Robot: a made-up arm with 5 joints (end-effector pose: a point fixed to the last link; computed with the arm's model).
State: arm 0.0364 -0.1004 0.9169 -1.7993 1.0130
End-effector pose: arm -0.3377 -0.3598 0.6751 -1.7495 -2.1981 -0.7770
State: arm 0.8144 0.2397 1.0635 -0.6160 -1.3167
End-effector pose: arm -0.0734 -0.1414 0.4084 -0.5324 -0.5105 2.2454
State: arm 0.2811 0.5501 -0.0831 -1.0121 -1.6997
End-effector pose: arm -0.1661 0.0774 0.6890 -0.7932 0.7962 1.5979
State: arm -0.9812 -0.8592 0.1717 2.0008 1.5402
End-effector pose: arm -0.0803 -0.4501 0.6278 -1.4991 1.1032 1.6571
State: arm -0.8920 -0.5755 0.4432 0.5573 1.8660
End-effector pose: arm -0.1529 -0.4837 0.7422 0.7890 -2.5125 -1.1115
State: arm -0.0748 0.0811 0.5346 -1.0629 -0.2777
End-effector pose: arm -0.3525 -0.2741 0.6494 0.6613 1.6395 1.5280
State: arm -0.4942 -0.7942 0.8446 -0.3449 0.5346
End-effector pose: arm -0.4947 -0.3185 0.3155 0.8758 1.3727 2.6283
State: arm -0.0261 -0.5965 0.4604 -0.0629 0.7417
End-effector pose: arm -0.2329 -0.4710 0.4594 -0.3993 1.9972 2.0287
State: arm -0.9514 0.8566 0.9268 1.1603 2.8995
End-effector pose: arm 0.0003 -0.0735 1.0571 2.2210 -1.9907 0.7382
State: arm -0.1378 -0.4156 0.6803 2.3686 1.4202
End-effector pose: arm -0.0947 -0.4046 0.6173 -1.9683 0.1958 0.8149
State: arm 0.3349 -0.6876 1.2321 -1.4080 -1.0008
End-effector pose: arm -0.1711 0.0016 0.1910 1.3702 -0.5067 2.0372
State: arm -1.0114 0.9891 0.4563 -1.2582 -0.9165
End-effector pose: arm -0.0878 -0.0243 0.8491 0.3361 2.4240 1.1162
